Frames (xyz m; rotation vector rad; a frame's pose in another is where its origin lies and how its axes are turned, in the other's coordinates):
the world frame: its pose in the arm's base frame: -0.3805 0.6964 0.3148 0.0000 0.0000 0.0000
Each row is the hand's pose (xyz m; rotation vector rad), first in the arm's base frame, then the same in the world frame.
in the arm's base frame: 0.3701 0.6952 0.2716 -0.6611 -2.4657 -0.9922
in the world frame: 0.7506 -0.0012 -0.0432 -0.6611 -2.4657 -0.9922
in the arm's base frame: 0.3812 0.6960 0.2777 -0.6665 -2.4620 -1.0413
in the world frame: 0.7617 -0.0004 -0.0371 -0.6665 -2.4620 -1.0413
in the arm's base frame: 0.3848 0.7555 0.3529 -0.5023 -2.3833 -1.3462
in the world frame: 0.7653 0.0591 0.0381 -0.5023 -2.3833 -1.3462
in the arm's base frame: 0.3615 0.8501 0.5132 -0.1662 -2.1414 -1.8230
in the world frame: 0.7420 0.1537 0.1984 -0.1662 -2.1414 -1.8230
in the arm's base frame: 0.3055 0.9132 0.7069 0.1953 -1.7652 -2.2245
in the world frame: 0.6860 0.2168 0.3921 0.1953 -1.7652 -2.2245
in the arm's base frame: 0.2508 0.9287 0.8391 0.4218 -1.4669 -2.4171
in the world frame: 0.6313 0.2323 0.5243 0.4218 -1.4669 -2.4171
